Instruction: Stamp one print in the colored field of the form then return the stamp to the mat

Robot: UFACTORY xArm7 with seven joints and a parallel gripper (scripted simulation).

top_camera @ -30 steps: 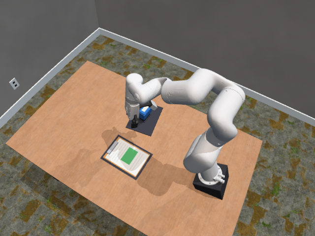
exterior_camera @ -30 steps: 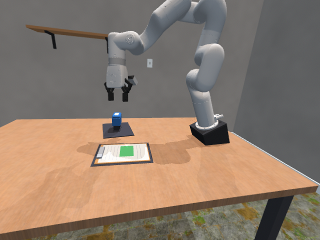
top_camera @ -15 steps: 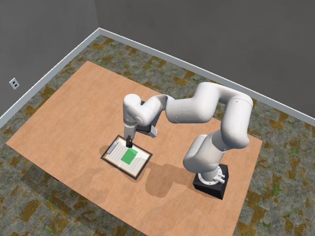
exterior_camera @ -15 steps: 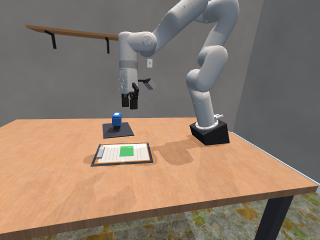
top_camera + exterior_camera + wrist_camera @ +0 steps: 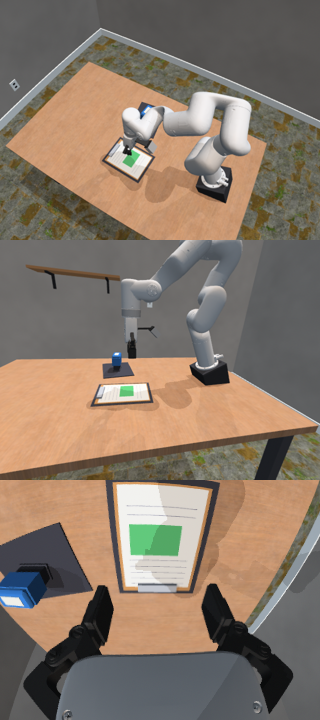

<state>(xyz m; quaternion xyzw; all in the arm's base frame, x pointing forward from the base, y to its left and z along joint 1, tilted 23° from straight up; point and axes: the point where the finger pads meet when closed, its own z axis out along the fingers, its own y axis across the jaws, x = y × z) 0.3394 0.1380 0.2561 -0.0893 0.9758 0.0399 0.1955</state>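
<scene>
Right now the blue stamp is 26 cm to the right of my hand, 14 cm below it and 13 cm ahead of it. From my hand the other things lie so: dark mat (26 cm to the right, 18 cm below, 13 cm ahead); then form (18 cm below, 4 cm ahead, 2 cm to the left); then black stamp base (26 cm to the right, 17 cm below, 13 cm ahead).
</scene>
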